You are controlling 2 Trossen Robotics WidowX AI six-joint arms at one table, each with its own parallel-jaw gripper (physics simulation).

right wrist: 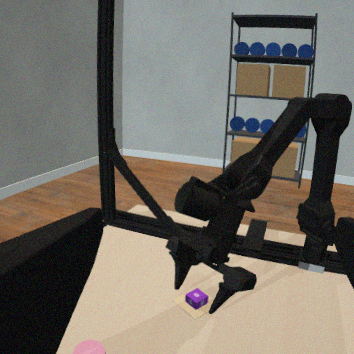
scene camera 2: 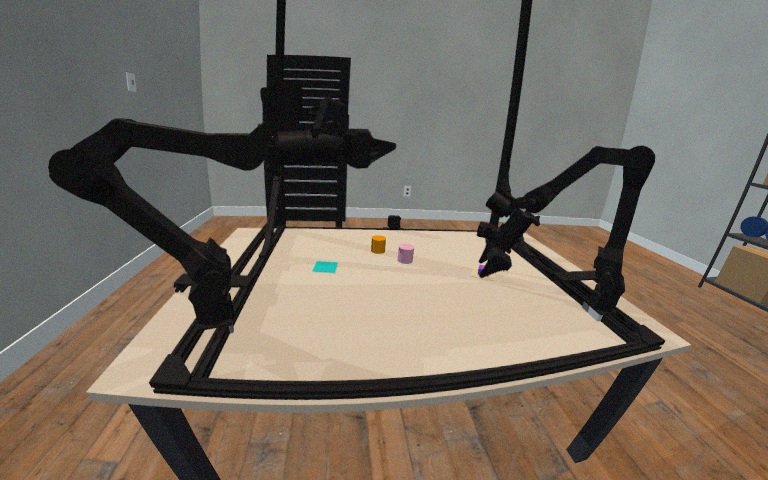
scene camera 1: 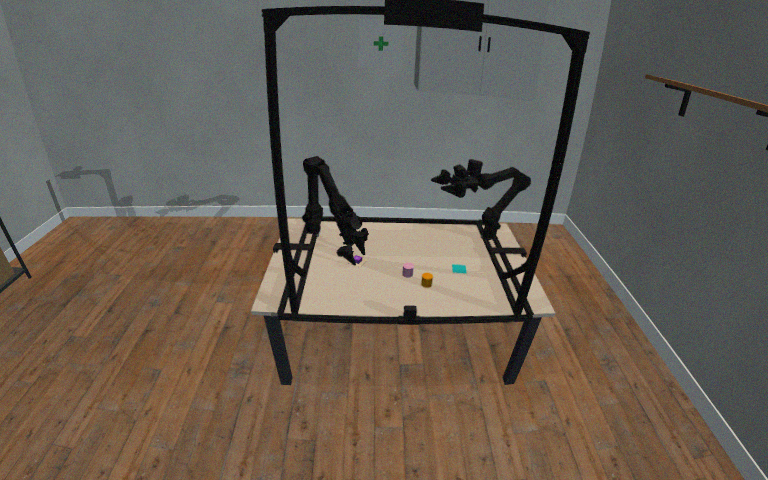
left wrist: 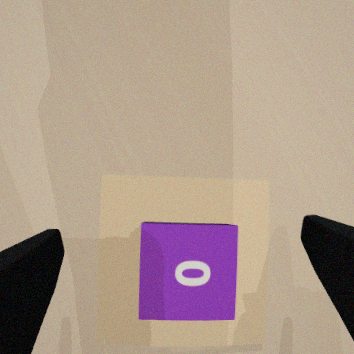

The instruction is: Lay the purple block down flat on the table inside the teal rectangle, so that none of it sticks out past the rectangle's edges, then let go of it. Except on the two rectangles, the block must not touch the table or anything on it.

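Places are measured from the left arm's base along level axes (x ahead, y left, z up), in millimetres.
Pixels of known places: left gripper, fingertip midpoint: (right wrist: 192, 300) (scene camera 2: 480, 269) (scene camera 1: 359, 259) (left wrist: 183, 235); right gripper, fingertip midpoint: (right wrist: 222, 225) (scene camera 2: 384, 144) (scene camera 1: 435, 183); left arm's base at its link origin: (right wrist: 312, 257) (scene camera 2: 600, 307) (scene camera 1: 312, 230); right arm's base at its link origin: (scene camera 2: 215, 318) (scene camera 1: 489, 236).
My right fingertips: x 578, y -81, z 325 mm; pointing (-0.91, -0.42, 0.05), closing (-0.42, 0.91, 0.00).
Note:
Ahead of a thing's pixels: the offset from my right fingertips to its top centre. "spot": to the spot under its first point.
The purple block {322 mm back, 128 mm right, 325 mm down} (scene camera 1: 357, 259) (scene camera 2: 481, 270) (left wrist: 187, 270) (right wrist: 197, 298), marked with a white 0, lies flat on a pale tan rectangle {spot: 289 mm back, 114 mm right, 343 mm down} (left wrist: 119, 197) (right wrist: 192, 312) at the left of the table in scene camera 1. My left gripper (scene camera 1: 354, 254) (scene camera 2: 491, 271) (left wrist: 183, 235) (right wrist: 192, 300) is open and low over the table, one finger on each side of the block with clear gaps. The teal rectangle {spot: 132 mm ahead, 138 mm right, 343 mm down} (scene camera 1: 458, 269) (scene camera 2: 325, 267) lies bare far across the table. My right gripper (scene camera 1: 437, 184) (scene camera 2: 392, 145) is open and empty, held high above the table.
A pink cylinder {95 mm back, 198 mm right, 298 mm down} (scene camera 1: 408, 270) (scene camera 2: 405, 253) (right wrist: 88, 347) and an orange cylinder {14 mm back, 260 mm right, 299 mm down} (scene camera 1: 427, 279) (scene camera 2: 378, 244) stand on the table between the block and the teal rectangle. A black frame (scene camera 1: 272, 143) surrounds the table. A shelf rack (right wrist: 228, 105) stands by the far wall.

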